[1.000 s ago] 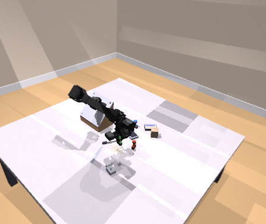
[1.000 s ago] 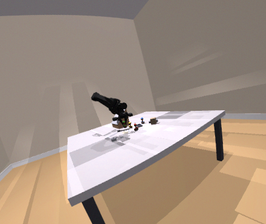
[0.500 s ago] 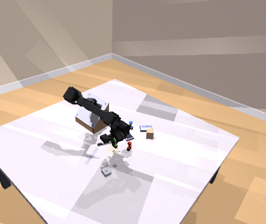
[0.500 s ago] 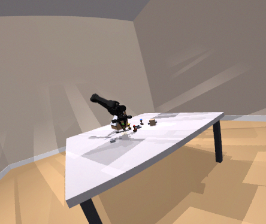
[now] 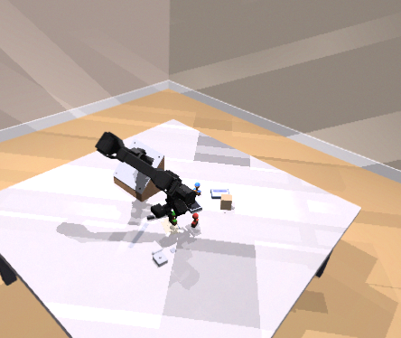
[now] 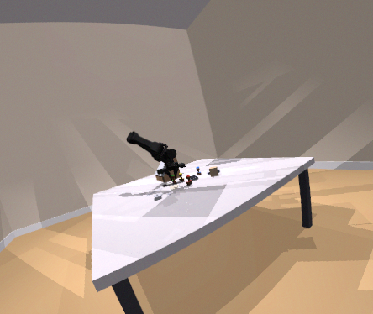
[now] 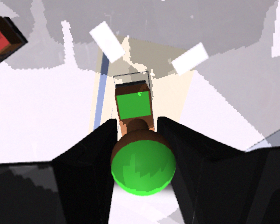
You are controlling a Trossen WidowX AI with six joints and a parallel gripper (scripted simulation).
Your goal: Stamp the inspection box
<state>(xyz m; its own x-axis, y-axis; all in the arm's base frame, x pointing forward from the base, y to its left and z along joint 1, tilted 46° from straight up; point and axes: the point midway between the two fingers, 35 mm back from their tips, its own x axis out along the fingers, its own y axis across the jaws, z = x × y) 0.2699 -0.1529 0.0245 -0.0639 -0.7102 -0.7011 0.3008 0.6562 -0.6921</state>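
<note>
Now: gripper tip 50 mm above the cream card and 10 mm past it. Round my gripper tip: green-knobbed stamp right at my gripper tip; red stamp 70 mm to the left, 60 mm ahead, 30 mm below; pen 90 mm behind, 40 mm below.
</note>
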